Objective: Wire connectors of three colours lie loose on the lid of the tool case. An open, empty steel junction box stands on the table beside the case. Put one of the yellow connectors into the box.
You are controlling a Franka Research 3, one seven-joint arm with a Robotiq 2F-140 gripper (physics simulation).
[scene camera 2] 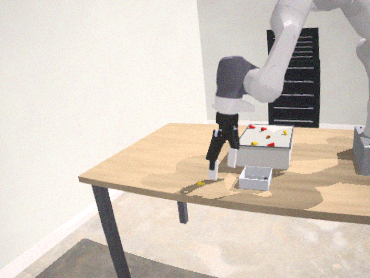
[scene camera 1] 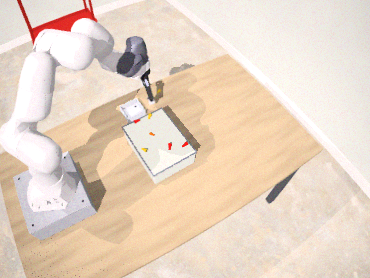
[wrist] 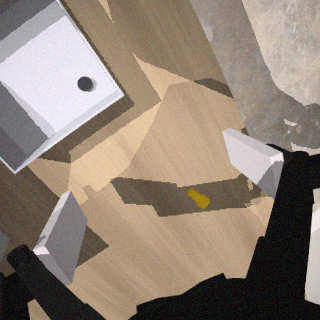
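Note:
A yellow connector (scene camera 1: 159, 91) (scene camera 2: 200, 183) (wrist: 199, 198) lies on the table beyond the case. My gripper (scene camera 1: 151, 101) (scene camera 2: 223, 169) (wrist: 152, 176) is wide open and empty, low over the table. In the wrist view the connector shows between the two fingers, nearer the right one; in the second scene view it lies outside them, left of the left fingertip. The open junction box (scene camera 1: 131, 111) (scene camera 2: 254, 184) (wrist: 85, 116) stands beside the case, with no connector visible in it. Two more yellow connectors, one (scene camera 1: 149, 116) (scene camera 2: 254, 144) near the lid's edge and one (scene camera 1: 145, 150) (scene camera 2: 285, 132) farther in, lie on the lid.
The tool case (scene camera 1: 162, 126) (scene camera 2: 267, 157) stands next to the box. Its lid also holds an orange connector (scene camera 1: 152, 133) (scene camera 2: 268, 137) and three red ones, one (scene camera 1: 136, 121) (scene camera 2: 270, 145) at the edge nearest the box. The table's edge runs close past the loose connector.

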